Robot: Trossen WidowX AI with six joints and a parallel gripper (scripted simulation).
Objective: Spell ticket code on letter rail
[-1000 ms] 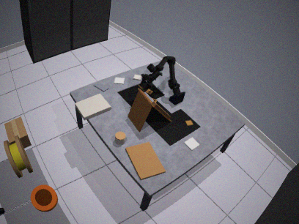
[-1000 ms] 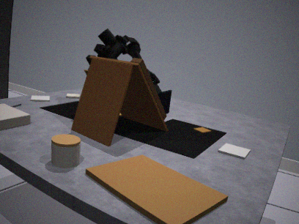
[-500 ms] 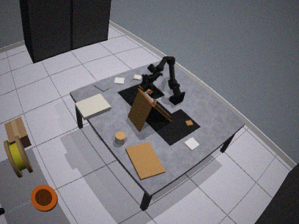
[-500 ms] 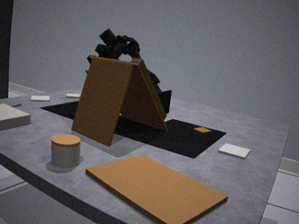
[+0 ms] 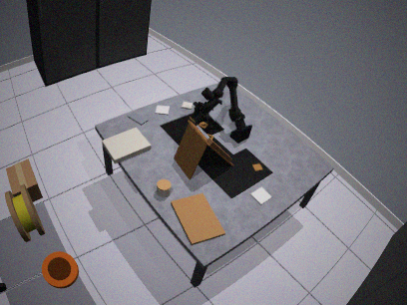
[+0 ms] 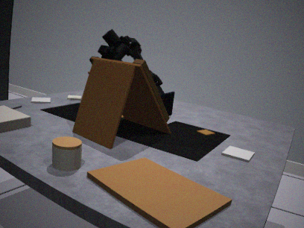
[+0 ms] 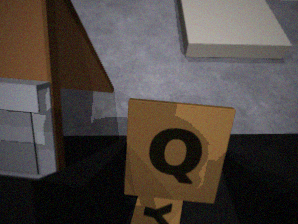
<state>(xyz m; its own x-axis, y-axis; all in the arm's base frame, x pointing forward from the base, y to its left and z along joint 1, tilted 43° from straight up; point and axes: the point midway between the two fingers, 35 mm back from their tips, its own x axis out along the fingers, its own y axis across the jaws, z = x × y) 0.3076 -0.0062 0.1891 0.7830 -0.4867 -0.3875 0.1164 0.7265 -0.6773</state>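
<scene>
Now: the white ticket 190 mm to the left of my gripper tip, 80 mm below it and 40 mm behind it. Round my gripper tip: cream card 350 mm to the right, 230 mm behind, 170 mm below; black mat 180 mm below, 140 mm to the left, 140 mm behind; cream block 410 mm ahead, 180 mm to the right, 160 mm below.
</scene>
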